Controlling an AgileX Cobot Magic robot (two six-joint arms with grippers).
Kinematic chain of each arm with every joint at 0, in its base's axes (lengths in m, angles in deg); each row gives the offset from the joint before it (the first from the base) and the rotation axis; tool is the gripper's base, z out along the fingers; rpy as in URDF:
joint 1: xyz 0 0 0.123 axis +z
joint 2: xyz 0 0 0 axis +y
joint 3: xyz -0.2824 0 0.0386 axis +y
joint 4: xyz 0.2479 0 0.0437 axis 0.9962 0 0.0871
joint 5: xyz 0 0 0 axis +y
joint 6: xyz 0.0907 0 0.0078 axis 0.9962 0 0.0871
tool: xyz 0 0 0 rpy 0 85 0
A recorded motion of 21 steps. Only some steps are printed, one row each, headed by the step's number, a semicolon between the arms.
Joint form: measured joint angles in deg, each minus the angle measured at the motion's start. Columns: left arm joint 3, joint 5, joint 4, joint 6, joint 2, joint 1; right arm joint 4, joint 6, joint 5, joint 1, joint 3, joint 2.
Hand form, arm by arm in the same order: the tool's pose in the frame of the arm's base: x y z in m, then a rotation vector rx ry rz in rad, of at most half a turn. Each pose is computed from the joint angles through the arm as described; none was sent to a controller.
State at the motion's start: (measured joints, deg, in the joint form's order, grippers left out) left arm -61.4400 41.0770 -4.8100 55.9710 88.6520 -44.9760; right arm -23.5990 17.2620 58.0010 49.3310 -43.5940 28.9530
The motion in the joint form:
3: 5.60 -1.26 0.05 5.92 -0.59 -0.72; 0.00 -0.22 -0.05 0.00 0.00 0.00
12: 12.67 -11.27 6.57 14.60 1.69 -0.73; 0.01 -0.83 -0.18 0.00 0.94 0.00
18: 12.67 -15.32 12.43 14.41 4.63 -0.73; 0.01 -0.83 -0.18 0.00 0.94 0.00
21: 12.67 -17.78 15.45 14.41 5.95 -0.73; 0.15 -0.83 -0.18 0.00 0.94 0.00
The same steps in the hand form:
3: 0.2043 -0.2163 0.2276 2.1640 1.6740 -0.0114; 0.0688 0.0326 0.3480 -0.6528 2.0601 0.1556
12: 0.2043 -0.2074 0.1899 2.3436 1.4187 0.1511; 0.0694 0.0334 0.3432 -0.6718 2.0670 0.1421
18: 0.2135 -0.2113 0.1776 2.3890 1.3180 0.2396; 0.0694 0.0334 0.3432 -0.6718 2.0670 0.1421
21: 0.2179 -0.2138 0.1725 2.4045 1.2543 0.2818; 0.0693 0.0335 0.3431 -0.6718 2.0682 0.1447

